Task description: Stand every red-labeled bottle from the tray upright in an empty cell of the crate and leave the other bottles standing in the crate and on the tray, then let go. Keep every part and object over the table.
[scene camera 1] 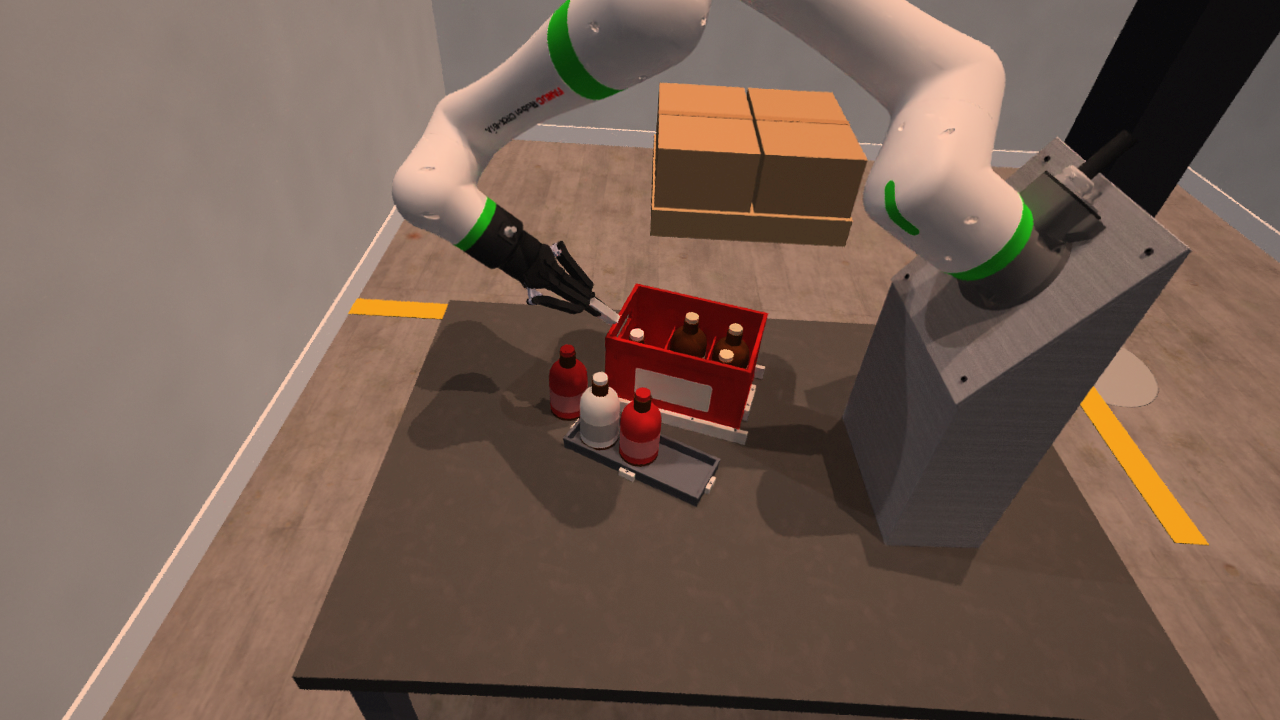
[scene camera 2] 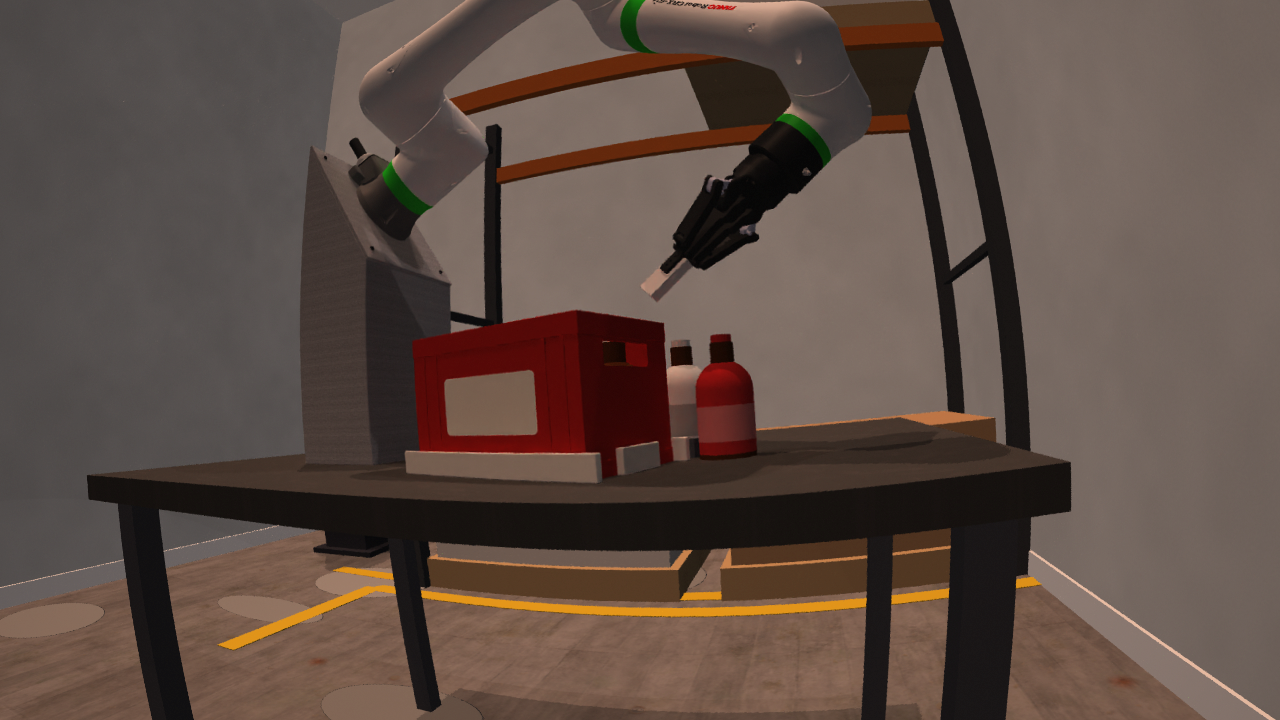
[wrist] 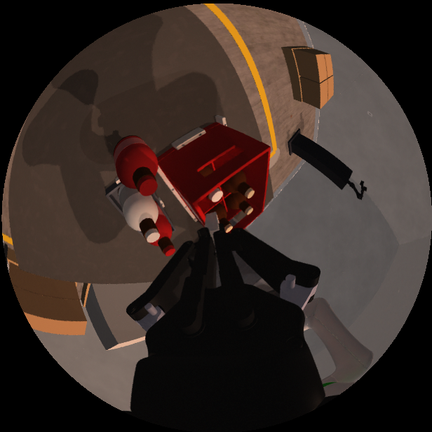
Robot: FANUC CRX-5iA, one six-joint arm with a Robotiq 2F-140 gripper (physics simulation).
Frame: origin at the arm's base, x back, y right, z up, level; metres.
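Seen in the pictures: gripper, fingertip midpoint: [scene camera 1: 614, 320] [scene camera 2: 648, 294]; arm's base, link origin: [scene camera 1: 1013, 262] [scene camera 2: 381, 213].
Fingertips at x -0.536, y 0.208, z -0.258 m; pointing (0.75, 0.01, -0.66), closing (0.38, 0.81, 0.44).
Observation:
Pixels of each thing's top centre, then the offset from my fingertips to it. "spot": a spot on its surface instead. Level surfaces: height alone.
- red crate, top centre: [scene camera 2: 571, 334] [scene camera 1: 677, 349] dx +0.114, dy -0.039, dz -0.038 m
- white cap, top centre: [scene camera 2: 612, 334] [scene camera 1: 637, 332] dx +0.045, dy +0.025, dz -0.050 m
- white bottle, top centre: [scene camera 2: 680, 340] [scene camera 1: 600, 376] dx -0.029, dy -0.092, dz -0.053 m
- grey tray, surface spot: [scene camera 1: 680, 467] spot: dx +0.118, dy -0.176, dz -0.208 m
- table, surface height: dz -0.214 m
My gripper [scene camera 1: 605, 310] [scene camera 2: 662, 282] [wrist: 213, 220] is shut and empty, fingertips pointing down at a slant above the crate's left end in scene camera 1. The red crate [scene camera 1: 617, 365] [scene camera 2: 622, 411] [wrist: 186, 172] holds several upright bottles, brown ones [scene camera 1: 689, 340] [wrist: 240, 181] and one with a white cap [scene camera 1: 636, 335] [wrist: 216, 195]; its cell floors are hidden. A red bottle [scene camera 1: 640, 431] [wrist: 164, 232] and a white bottle [scene camera 1: 599, 416] [scene camera 2: 683, 389] [wrist: 140, 207] stand upright on the grey tray [scene camera 1: 680, 467]. Another red bottle [scene camera 1: 567, 386] [scene camera 2: 725, 407] [wrist: 135, 161] stands upright on the table beside the tray's left end.
White blocks [scene camera 1: 729, 434] [scene camera 2: 501, 465] edge the crate. Small white blocks [scene camera 1: 626, 473] also edge the tray. The robot's grey pedestal [scene camera 1: 966, 447] [scene camera 2: 335, 358] stands on the table [scene camera 1: 626, 608] at the right in scene camera 1. Cardboard boxes [scene camera 1: 707, 179] stand beyond the table.

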